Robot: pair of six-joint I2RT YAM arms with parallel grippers.
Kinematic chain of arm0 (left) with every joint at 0, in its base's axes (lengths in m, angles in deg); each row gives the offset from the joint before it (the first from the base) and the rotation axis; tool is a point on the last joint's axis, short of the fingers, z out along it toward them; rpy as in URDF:
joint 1: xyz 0 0 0.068 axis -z
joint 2: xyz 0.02 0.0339 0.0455 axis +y
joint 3: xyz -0.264 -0.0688 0 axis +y
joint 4: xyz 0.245 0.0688 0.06 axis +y
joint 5: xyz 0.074 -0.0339 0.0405 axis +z
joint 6: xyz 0.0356 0 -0.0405 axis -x
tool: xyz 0 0 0 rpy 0 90 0
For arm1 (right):
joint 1: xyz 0 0 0.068 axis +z
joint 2: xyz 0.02 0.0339 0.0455 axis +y
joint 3: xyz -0.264 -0.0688 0 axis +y
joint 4: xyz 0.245 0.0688 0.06 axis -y
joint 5: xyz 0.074 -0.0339 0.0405 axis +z
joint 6: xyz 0.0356 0 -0.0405 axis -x
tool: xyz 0 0 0 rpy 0 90 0
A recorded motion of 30 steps. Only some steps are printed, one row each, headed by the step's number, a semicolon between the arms.
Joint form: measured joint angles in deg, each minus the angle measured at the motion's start. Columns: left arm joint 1, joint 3, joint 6, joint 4, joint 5, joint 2; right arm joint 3, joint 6, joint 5, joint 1, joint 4, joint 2.
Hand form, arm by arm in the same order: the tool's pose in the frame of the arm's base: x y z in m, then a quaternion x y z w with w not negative. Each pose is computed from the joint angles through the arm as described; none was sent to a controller.
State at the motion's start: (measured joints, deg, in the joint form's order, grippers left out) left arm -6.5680 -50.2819 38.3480 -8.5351 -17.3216 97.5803; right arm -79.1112 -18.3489 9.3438 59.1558 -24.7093 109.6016
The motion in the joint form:
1: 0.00 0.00 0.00 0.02 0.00 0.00; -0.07 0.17 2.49 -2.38 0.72 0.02
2: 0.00 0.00 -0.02 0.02 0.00 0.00; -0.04 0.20 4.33 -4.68 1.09 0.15
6: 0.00 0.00 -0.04 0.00 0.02 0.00; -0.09 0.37 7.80 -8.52 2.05 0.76
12: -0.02 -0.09 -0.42 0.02 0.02 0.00; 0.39 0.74 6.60 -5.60 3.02 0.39
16: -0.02 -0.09 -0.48 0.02 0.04 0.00; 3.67 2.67 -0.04 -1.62 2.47 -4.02
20: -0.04 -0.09 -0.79 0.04 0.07 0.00; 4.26 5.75 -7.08 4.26 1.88 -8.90
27: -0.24 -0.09 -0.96 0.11 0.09 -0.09; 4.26 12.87 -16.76 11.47 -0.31 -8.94
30: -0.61 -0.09 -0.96 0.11 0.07 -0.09; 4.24 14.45 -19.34 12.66 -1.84 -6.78
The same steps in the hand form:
1: 0.3482 0.0294 0.1682 -0.28040 0.84874 -0.24759 0.37378; 0.2205 0.3500 0.2012 -0.34274 0.88351 0.26276 0.18139
2: 0.3482 0.0294 0.1682 -0.28026 0.84879 -0.24753 0.37383; 0.2338 0.3419 0.2008 -0.32929 0.88640 0.27191 0.17869
6: 0.3482 0.0294 0.1682 -0.28014 0.84877 -0.24735 0.37408; 0.2559 0.3285 0.1984 -0.30868 0.88903 0.29009 0.17377
12: 0.3485 0.0296 0.1687 -0.27729 0.84944 -0.24615 0.37547; 0.2393 0.3405 0.1993 -0.33167 0.87963 0.28999 0.17931
16: 0.3485 0.0296 0.1687 -0.27693 0.84957 -0.24580 0.37565; 0.2096 0.3402 0.2102 -0.36144 0.87189 0.25327 0.21220
20: 0.3485 0.0297 0.1686 -0.27494 0.85032 -0.24447 0.37629; 0.1724 0.3476 0.2378 -0.40769 0.84203 0.23178 0.26657
27: 0.3482 0.0309 0.1690 -0.27519 0.85019 -0.24314 0.37728; 0.1319 0.3613 0.2355 -0.48790 0.80396 0.15820 0.30096
30: 0.3480 0.0332 0.1690 -0.27786 0.84930 -0.24207 0.37801; 0.1265 0.3652 0.2203 -0.50795 0.80179 0.12087 0.29071

